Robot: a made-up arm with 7 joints.
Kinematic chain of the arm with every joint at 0, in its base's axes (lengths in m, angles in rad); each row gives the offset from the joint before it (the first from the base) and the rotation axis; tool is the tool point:
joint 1: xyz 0 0 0 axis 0 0.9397 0.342
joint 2: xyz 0 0 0 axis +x
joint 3: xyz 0 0 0 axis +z
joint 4: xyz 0.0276 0 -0.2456 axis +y
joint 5: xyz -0.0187 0 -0.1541 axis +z
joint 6: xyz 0 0 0 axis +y
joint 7: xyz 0 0 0 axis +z
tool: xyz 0 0 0
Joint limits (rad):
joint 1: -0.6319..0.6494
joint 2: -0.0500..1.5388
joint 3: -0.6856..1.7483
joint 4: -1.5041..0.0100
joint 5: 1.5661..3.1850
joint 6: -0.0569..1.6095
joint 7: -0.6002..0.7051
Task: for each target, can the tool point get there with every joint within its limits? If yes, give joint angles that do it. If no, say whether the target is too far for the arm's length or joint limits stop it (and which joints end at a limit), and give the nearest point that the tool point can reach.
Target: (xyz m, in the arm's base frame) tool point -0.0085 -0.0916 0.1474
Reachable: no: joint limits stop it (at a limit: joint 1, joint 2, joint 4) | nearest point 0.0727 0.2583 0.1892 | short by 0.362 m
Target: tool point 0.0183 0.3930 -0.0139
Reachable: yes | joints 0.1712 1.2936 1.1579 -0.6612 2.1518 0.2204 -0.1490
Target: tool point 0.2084 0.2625 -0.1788
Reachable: yes | joints -0.2914 1.0615 -0.4464 -0.9234 2.2647 1.0665 -0.1919
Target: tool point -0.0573 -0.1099 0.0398
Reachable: no: joint limits stop it (at a limit: joint 1, joint 2, joint 3, joint 4) | nearest point -0.0151 -0.1133 -0.3078 | short by 0.350 m
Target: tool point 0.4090 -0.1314 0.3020
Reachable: no: too far | nearest point 0.2924 -0.0760 -0.1286 | short by 0.450 m
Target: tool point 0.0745 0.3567 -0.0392
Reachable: yes | joints -0.0676 1.0403 1.1540 -1.1083 2.0408 0.2244 0.5056
